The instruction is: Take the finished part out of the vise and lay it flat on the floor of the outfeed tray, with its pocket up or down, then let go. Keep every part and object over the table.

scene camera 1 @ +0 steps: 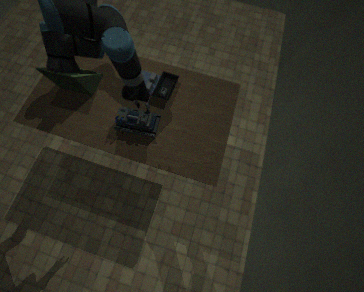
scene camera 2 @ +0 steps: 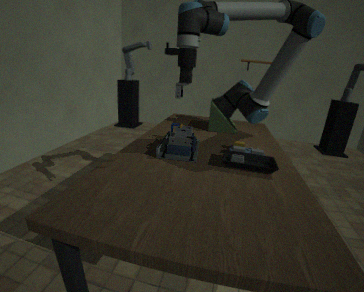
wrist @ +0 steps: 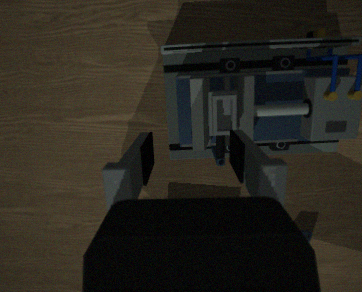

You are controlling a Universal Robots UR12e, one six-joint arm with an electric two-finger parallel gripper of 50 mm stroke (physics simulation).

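Frame: origin at the arm's base, x ahead, y left, z up, level; centimetres.
Seen in the pictures: gripper, fingertip midpoint: [scene camera 1: 143,107] [scene camera 2: 179,97] [wrist: 191,147]; arm's base, link origin: [scene camera 1: 64,70] [scene camera 2: 220,109].
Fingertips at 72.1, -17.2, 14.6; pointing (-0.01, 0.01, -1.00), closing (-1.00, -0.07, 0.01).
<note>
Offsets run from my fingertips to a thing's top centre, as dx, dy, dz. "spot": to the spot under its first point. Level surfaces: height alone.
The finished part {-4.9, +0.6, -16.7} [wrist: 213,115], a small pale grey block with a rectangular pocket facing up, sits between the jaws of the grey and blue vise {-11.5, -0.3, -18.2} [scene camera 1: 137,122] [scene camera 2: 181,146] [wrist: 327,112]. My gripper [scene camera 1: 142,105] [scene camera 2: 179,92] [wrist: 191,147] is open and empty, high above the vise and pointing down. In the wrist view the part lies beyond the fingertips, towards the right finger, with its long side running up the view. The black outfeed tray [scene camera 1: 175,85] [scene camera 2: 252,164] stands beside the vise; a small pale thing {-1.3, +28.8, -23.5} [scene camera 1: 163,90] [scene camera 2: 238,158] shows in it. The part is hard to make out in the scene views.
A blue-grey fixture {-13.6, +39.2, -23.8} [scene camera 1: 150,78] with a yellow block {-23.0, +30.5, -23.8} [scene camera 2: 240,144] stands next to the tray. Blue hoses with yellow ends {spot: -18.8, -5.2, -17.2} [wrist: 334,75] rise at one end of the vise. The green arm base [scene camera 1: 75,81] [scene camera 2: 220,119] stands on the wooden table {dz -28.2} [scene camera 1: 200,135] [scene camera 2: 185,210].
</note>
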